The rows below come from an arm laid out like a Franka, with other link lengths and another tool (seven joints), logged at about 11 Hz.
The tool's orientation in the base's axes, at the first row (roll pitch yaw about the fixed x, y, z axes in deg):
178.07, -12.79, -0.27
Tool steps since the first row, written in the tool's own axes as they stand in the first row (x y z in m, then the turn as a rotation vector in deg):
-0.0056, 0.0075, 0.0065, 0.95, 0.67, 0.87
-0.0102, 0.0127, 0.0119, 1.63, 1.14, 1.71
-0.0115, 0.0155, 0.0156, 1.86, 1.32, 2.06
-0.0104, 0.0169, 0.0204, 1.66, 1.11, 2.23
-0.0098, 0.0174, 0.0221, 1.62, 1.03, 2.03
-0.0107, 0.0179, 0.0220, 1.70, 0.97, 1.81
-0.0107, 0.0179, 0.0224, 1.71, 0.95, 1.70
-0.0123, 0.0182, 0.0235, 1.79, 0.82, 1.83
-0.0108, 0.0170, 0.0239, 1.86, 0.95, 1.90
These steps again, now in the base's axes. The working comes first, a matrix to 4 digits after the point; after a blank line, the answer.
The tool's axes in the first row as the columns of a matrix, in the base's axes (used below as rounded here):
0.9752, -0.0122, 0.2211
-0.0046, -0.9994, -0.0347
0.2214, 0.0328, -0.9746

-0.0041, -0.0077, -0.0073, 1.11, -0.70, -0.62
-0.0075, -0.0131, -0.0134, 1.95, -1.21, -1.27
-0.0080, -0.0160, -0.0172, 2.25, -1.40, -1.55
-0.0058, -0.0175, -0.0216, 2.10, -1.19, -1.77
-0.0049, -0.0181, -0.0231, 2.02, -1.11, -1.59
-0.0058, -0.0186, -0.0232, 2.05, -1.04, -1.36
-0.0057, -0.0186, -0.0236, 2.03, -1.02, -1.25
-0.0070, -0.0189, -0.0250, 2.14, -0.89, -1.36
-0.0055, -0.0178, -0.0251, 2.22, -1.02, -1.41

